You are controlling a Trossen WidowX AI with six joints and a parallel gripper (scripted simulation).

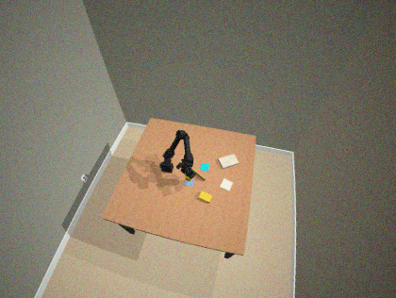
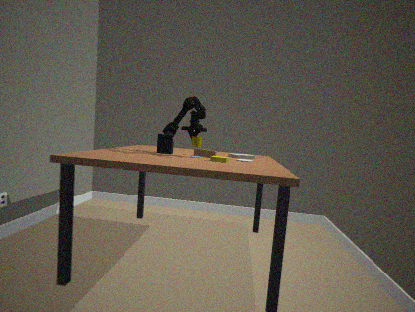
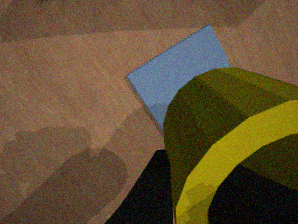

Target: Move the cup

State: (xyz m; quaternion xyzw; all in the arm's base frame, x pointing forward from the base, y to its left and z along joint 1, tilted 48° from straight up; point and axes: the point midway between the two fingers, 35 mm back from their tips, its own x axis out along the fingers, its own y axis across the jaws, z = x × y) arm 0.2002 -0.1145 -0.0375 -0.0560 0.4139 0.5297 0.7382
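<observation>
The cyan pad lies 16 cm ahead of my gripper tip, 17 cm to the left of it and 12 cm below it. The rest, counted from my gripper tip: yellow cup (2 cm ahead, 2 cm to the right); blue pad (3 cm ahead, 2 cm to the right, 12 cm below); thin wooden stick (9 cm ahead, 8 cm to the left, 10 cm below).
</observation>
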